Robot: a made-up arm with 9 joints. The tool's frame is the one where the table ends. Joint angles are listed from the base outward.
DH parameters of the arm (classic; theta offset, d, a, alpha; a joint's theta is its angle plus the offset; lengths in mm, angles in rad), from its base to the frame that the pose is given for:
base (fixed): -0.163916 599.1 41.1 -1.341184
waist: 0.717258 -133.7 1 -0.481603
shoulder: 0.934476 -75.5 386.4 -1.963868
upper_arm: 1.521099 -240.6 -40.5 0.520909
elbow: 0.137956 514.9 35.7 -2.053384
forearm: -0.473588 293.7 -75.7 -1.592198
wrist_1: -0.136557 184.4 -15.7 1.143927
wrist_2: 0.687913 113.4 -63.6 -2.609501
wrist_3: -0.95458 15.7 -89 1.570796
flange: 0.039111 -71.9 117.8 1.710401
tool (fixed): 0.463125 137 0 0
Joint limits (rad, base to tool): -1.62..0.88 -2..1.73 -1.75..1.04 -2.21..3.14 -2.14..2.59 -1.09..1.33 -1.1..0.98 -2.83..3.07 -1.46..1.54
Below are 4 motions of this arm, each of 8 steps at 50 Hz.
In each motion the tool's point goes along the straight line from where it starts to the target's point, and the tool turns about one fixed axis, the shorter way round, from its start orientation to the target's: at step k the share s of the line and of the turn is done. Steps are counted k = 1, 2, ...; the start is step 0. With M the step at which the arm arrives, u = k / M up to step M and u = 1 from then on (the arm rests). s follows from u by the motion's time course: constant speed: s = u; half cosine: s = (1 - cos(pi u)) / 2; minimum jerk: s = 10 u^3 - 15 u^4 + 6 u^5.
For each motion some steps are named. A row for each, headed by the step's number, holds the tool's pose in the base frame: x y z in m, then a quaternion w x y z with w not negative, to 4 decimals.
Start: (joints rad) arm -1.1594 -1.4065 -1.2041 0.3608 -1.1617 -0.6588 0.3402 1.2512 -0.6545
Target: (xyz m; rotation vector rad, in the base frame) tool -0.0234 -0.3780 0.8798 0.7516 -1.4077 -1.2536
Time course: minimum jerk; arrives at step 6
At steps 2, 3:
2: -0.0200 -0.3785 0.8759 0.5373 0.3045 -0.5971 -0.5119
3: -0.0212 -0.3783 0.8773 0.5339 0.3082 -0.5942 -0.5166

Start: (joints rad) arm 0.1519 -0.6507 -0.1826 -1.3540 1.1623 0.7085 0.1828 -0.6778 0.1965
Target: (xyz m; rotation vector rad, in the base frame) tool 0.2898 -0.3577 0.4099 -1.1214 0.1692 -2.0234
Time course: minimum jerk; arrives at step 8
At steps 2, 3, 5, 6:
2: 0.3011 -0.3513 0.3985 0.3960 -0.4665 0.0762 -0.7873
3: 0.2990 -0.3525 0.4007 0.3967 -0.4620 0.0744 -0.7897
5: 0.2933 -0.3557 0.4064 0.3985 -0.4504 0.0697 -0.7959
6: 0.2911 -0.3570 0.4086 0.3992 -0.4459 0.0679 -0.7983

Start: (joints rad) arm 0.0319 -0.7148 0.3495 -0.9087 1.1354 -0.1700 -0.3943 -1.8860 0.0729
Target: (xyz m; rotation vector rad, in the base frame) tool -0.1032 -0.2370 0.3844 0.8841 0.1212 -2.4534
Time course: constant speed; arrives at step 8
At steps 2, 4, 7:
2: -0.1087 -0.2275 0.3839 0.2446 0.3182 0.0216 -0.9157
4: -0.1069 -0.2307 0.3841 0.2505 0.3211 0.0293 -0.9128
7: -0.1041 -0.2354 0.3843 0.2594 0.3254 0.0409 -0.9084

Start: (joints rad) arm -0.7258 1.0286 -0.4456 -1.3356 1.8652 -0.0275 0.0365 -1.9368 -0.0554
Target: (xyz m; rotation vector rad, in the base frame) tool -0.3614 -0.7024 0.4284 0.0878 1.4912 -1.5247
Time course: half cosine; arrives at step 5
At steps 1, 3, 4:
1: -0.3630 -0.7104 0.4136 0.4694 0.0318 0.6373 -0.6103
3: -0.3620 -0.7055 0.4227 0.4776 0.0344 0.6217 -0.6199
4: -0.3616 -0.7032 0.4268 0.4812 0.0356 0.6146 -0.6241

